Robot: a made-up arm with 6 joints.
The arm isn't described. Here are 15 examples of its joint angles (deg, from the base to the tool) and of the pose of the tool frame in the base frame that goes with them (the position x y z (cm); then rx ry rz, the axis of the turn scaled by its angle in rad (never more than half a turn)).
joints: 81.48 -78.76 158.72 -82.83 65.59 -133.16
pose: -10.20 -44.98 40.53 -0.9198 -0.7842 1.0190
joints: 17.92 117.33 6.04 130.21 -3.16 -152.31
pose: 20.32 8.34 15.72 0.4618 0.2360 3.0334
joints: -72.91 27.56 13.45 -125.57 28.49 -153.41
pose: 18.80 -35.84 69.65 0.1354 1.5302 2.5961
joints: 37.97 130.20 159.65 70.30 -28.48 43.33
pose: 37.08 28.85 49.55 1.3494 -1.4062 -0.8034
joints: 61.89 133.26 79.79 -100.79 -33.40 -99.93
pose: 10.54 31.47 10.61 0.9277 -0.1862 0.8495
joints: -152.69 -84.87 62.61 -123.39 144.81 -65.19
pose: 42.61 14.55 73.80 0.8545 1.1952 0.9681
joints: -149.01 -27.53 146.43 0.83 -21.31 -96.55
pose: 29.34 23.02 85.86 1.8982 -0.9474 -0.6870
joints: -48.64 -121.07 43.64 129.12 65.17 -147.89
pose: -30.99 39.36 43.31 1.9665 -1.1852 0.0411
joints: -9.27 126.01 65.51 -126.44 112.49 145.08
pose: 35.69 -1.66 12.84 1.4126 1.6015 1.9768
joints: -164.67 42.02 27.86 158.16 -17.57 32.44
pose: -43.93 -14.88 68.95 -2.1036 0.0441 -1.9933
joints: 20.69 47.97 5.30 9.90 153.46 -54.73
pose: 36.85 9.83 53.74 2.1642 1.9306 0.4627
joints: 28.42 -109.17 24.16 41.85 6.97 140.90
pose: -34.11 -21.60 66.57 -0.4737 2.2494 0.1867
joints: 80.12 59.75 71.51 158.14 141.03 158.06
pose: 4.73 52.46 74.00 -0.7937 -0.3684 -1.8100
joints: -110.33 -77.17 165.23 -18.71 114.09 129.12
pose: 14.14 38.64 37.82 -1.4142 -1.5422 -2.1666
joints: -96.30 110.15 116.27 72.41 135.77 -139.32
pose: -6.84 -53.48 51.15 1.8287 1.3753 -1.9947
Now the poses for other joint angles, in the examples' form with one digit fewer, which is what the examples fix.
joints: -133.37 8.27 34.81 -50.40 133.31 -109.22
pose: -22.7 -22.2 87.5 1.611 -0.488 0.205
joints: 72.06 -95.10 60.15 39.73 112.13 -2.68
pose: -11.9 -45.0 63.0 -0.516 0.587 -2.127
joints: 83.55 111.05 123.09 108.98 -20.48 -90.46
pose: 4.6 52.8 54.8 1.885 0.879 -1.190
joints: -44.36 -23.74 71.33 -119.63 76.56 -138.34
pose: -0.9 9.6 107.8 -0.660 1.969 1.294
